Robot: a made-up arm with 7 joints.
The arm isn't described. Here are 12 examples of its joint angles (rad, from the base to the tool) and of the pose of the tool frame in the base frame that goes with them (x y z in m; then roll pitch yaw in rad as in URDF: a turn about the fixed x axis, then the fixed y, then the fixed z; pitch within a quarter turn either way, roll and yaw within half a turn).
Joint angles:
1: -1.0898 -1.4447 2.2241 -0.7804 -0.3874 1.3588 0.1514
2: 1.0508 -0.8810 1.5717 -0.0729 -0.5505 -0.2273 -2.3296
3: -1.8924 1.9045 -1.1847 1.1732 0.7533 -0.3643 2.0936
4: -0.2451 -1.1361 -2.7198 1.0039 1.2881 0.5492 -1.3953
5: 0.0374 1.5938 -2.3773 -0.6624 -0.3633 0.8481 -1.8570
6: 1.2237 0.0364 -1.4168 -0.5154 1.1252 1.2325 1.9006
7: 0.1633 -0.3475 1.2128 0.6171 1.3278 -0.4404 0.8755
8: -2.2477 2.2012 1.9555 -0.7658 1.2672 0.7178 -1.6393
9: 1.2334 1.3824 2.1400 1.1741 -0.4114 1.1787 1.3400
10: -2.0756 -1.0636 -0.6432 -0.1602 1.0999 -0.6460 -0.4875
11: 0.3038 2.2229 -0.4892 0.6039 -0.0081 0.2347 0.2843
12: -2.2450 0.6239 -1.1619 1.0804 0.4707 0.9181 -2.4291
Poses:
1: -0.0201 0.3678 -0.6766 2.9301 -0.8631 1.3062
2: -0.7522 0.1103 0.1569 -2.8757 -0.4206 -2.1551
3: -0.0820 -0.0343 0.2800 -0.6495 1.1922 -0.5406
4: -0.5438 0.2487 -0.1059 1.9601 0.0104 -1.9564
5: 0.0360 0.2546 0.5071 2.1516 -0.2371 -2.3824
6: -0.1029 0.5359 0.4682 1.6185 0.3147 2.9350
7: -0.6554 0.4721 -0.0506 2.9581 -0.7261 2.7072
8: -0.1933 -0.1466 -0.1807 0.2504 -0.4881 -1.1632
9: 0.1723 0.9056 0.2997 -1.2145 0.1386 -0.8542
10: 0.0342 0.4982 0.0805 -1.0097 -0.5632 -3.0719
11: 0.2242 0.2542 0.1570 3.0910 0.4665 -1.5305
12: -0.6421 0.0302 0.1623 -2.4888 0.9751 0.4804
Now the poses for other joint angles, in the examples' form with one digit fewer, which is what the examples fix.
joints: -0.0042 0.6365 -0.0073 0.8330 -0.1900 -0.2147 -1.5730
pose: -0.178 0.261 0.463 -2.881 0.381 1.361
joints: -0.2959 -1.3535 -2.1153 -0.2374 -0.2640 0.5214 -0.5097
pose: -0.215 0.046 -0.147 -0.699 0.003 -2.638
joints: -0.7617 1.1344 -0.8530 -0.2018 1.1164 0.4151 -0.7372
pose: -0.377 0.097 0.440 3.019 0.196 -0.877
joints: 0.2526 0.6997 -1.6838 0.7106 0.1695 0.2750 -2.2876
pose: -0.083 0.320 0.651 0.671 0.506 -2.454
